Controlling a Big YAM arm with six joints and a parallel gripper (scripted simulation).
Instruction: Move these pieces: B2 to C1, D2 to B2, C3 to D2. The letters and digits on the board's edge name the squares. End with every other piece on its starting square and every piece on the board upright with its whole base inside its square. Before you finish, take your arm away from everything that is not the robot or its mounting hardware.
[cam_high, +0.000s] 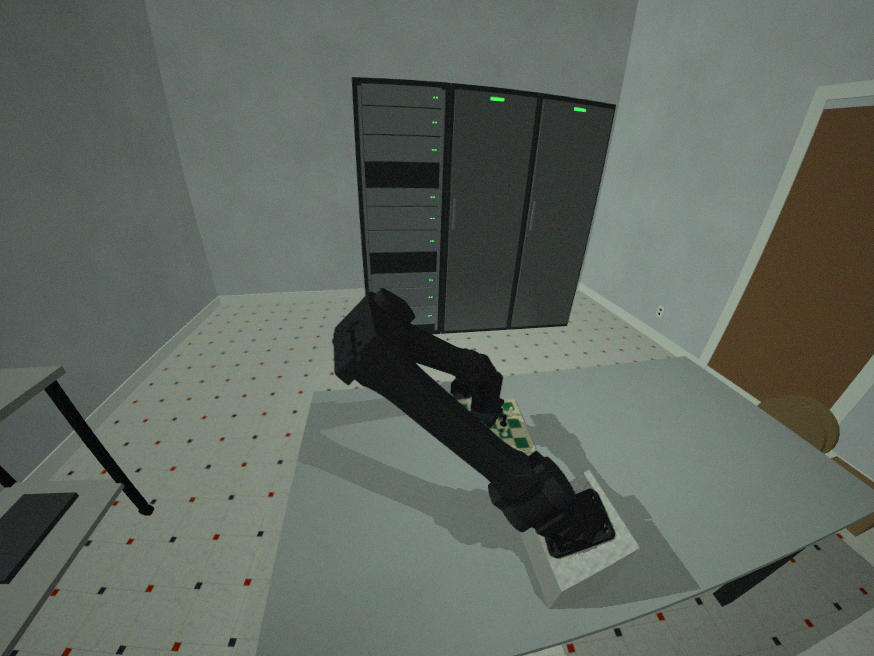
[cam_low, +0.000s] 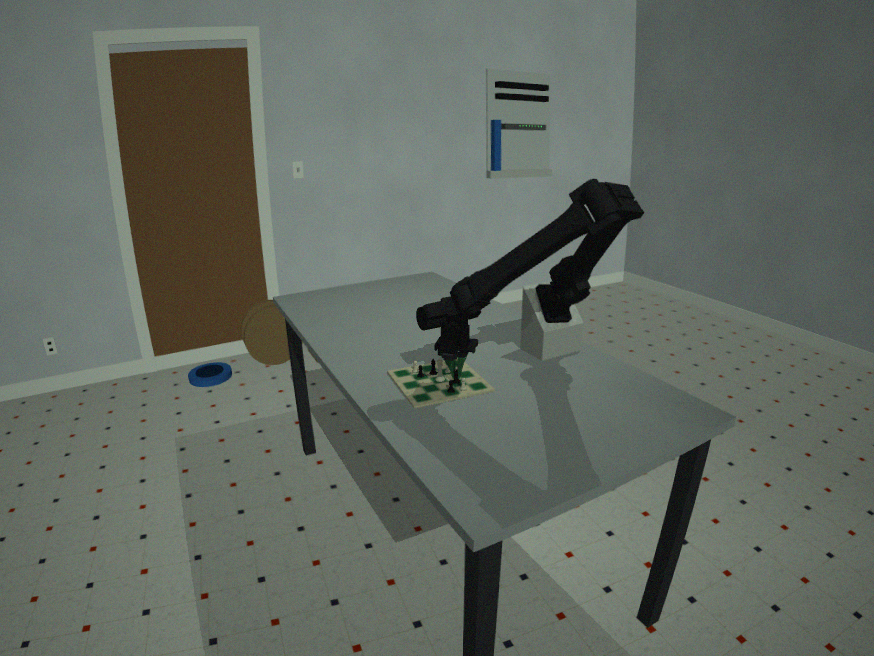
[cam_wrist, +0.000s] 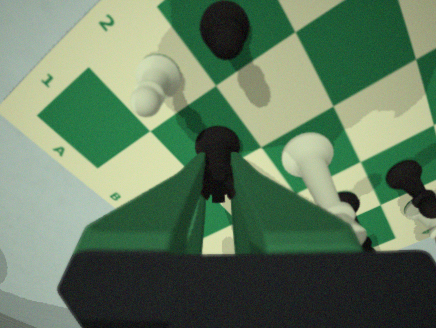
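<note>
The tall white piece lies 4 cm ahead of my hand, 3 cm to the right of it and 1 cm above it. The rest, counted from my hand: chessboard (4 cm ahead, 3 cm to the right, 2 cm below).
</note>
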